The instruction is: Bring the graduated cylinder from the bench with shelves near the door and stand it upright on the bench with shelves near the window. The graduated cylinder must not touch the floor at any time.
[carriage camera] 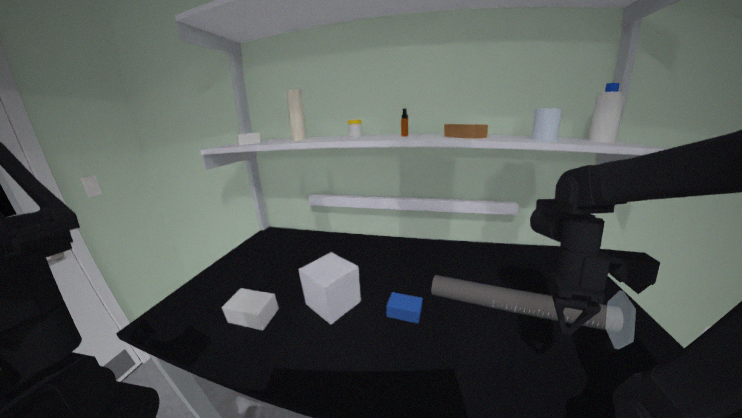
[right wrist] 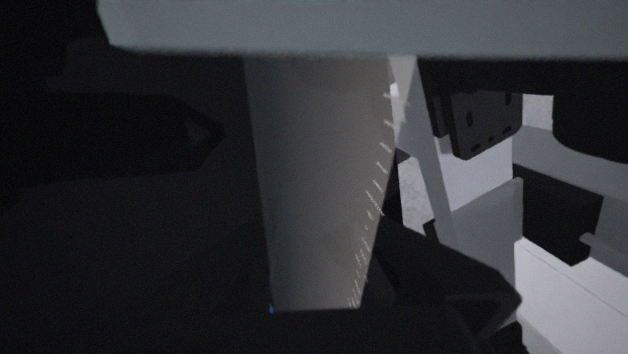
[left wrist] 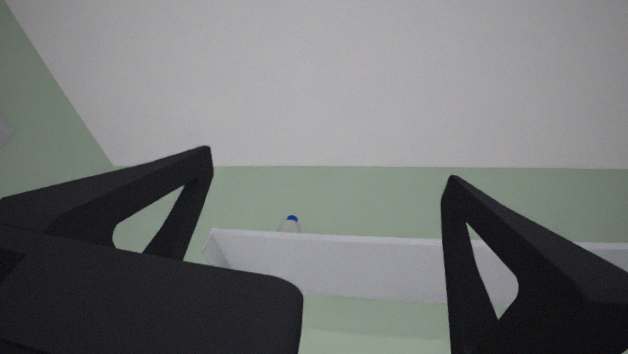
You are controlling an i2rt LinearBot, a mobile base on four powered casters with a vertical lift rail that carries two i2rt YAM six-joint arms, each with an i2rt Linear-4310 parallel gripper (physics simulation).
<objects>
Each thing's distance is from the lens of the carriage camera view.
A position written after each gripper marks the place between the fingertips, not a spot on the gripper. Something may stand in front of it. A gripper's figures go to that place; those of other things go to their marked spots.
right gripper (carriage camera: 563, 326): 0.55 m
graduated cylinder (carriage camera: 528, 303): 0.50 m
</objects>
